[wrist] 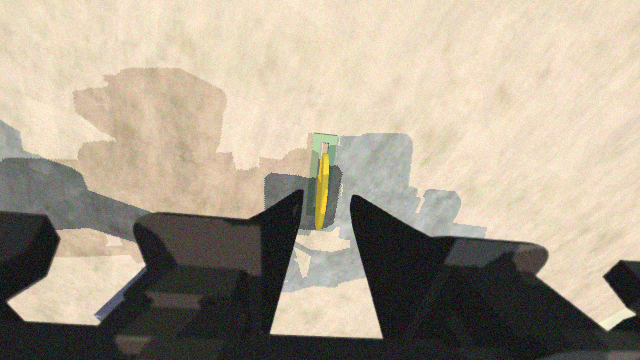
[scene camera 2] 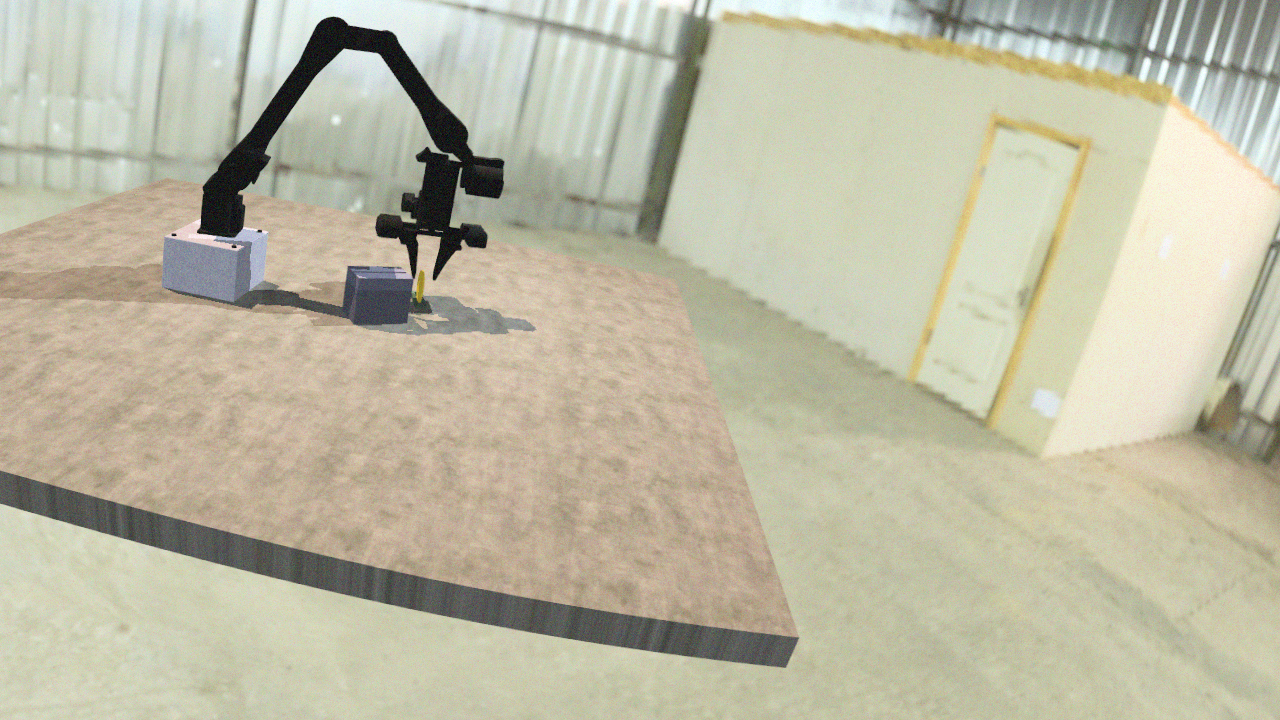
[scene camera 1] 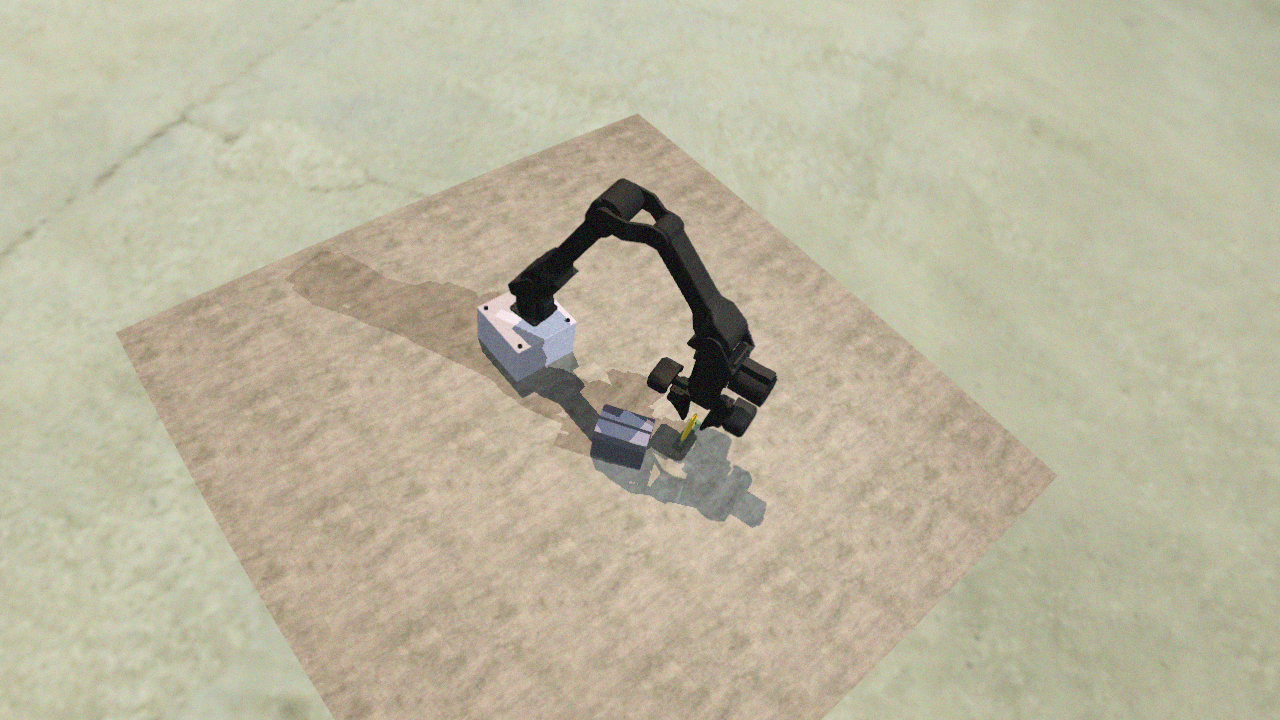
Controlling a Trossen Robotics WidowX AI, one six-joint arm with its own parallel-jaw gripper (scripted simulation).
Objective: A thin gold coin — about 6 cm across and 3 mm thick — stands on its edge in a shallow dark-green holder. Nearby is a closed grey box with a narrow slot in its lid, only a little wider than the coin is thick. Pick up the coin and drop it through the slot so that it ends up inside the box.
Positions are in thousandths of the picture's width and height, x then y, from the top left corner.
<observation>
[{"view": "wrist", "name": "gripper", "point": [512, 551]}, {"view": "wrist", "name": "gold coin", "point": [504, 518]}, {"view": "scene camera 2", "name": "gripper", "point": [331, 388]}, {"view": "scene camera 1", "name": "gripper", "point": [541, 588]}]
</observation>
